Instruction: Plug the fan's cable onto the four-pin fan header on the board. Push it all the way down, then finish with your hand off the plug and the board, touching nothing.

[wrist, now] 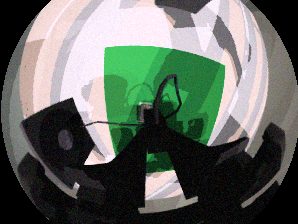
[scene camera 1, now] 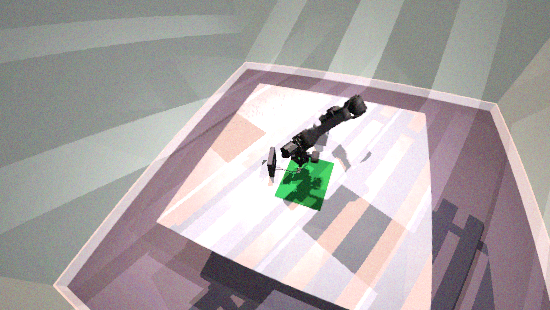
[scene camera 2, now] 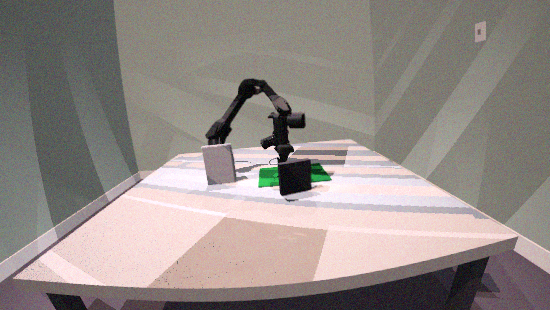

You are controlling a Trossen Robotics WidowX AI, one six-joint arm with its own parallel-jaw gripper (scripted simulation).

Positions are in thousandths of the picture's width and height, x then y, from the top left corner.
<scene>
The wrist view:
gripper: 515, 583
dark plug: 525, 605
black fan: 183, 600
</scene>
